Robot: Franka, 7 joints.
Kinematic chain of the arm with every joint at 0, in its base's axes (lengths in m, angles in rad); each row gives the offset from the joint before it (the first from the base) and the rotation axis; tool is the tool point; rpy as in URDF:
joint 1: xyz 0 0 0.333 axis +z
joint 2: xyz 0 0 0 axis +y
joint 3: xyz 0 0 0.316 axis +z
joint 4: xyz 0.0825 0 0 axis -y
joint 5: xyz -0.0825 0 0.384 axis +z
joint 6: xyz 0 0 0 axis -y
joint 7: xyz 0.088 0 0 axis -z
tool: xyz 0 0 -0.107 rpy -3.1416 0 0
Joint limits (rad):
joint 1: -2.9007..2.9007
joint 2: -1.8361..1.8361
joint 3: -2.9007..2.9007
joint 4: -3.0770..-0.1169
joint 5: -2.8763..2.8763
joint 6: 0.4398..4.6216
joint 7: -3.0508..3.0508
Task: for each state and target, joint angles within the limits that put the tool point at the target. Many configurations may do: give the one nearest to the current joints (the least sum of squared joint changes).
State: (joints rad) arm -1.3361 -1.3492 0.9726 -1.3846 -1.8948 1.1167 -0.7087
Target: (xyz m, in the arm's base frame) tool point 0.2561 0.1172 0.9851
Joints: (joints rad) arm -1.5106 -0.8781 0.7857 -1.4407 -1.8928 1.2352 -0.7087
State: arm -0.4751 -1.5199 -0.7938 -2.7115 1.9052 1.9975 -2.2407
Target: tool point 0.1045 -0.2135 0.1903
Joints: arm -0.1715 -0.8087 -1.5196 -3.0770 1.9431 2.5841 -2.2407
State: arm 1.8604 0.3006 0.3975 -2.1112 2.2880 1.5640 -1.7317
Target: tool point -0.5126 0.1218 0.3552
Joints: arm 2.0949 0.1842 0.6480 -2.3706 2.1916 1.4843 -1.7317
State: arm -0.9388 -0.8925 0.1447 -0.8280 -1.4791 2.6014 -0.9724
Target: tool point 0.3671 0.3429 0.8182
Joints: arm -1.0338 -0.9990 0.8676 -1.6598 -1.5745 2.8248 -0.9724
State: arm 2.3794 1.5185 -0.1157 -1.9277 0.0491 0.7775 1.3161
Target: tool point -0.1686 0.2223 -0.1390
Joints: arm 2.3802 1.5453 -0.1100 -1.5648 0.0600 0.9840 1.3161
